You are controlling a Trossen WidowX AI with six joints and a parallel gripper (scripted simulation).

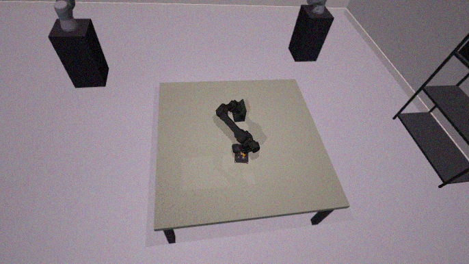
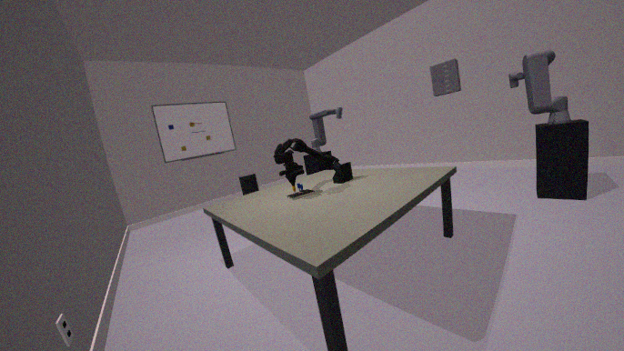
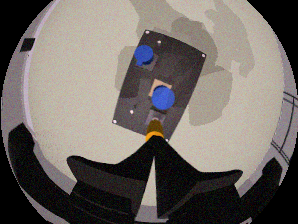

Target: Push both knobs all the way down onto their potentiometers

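Now: gripper tip 80 mm past the blue knob, 30 mm to the left of it and 30 mm above it. Round my gripper tip: orange knob: 20 mm below.
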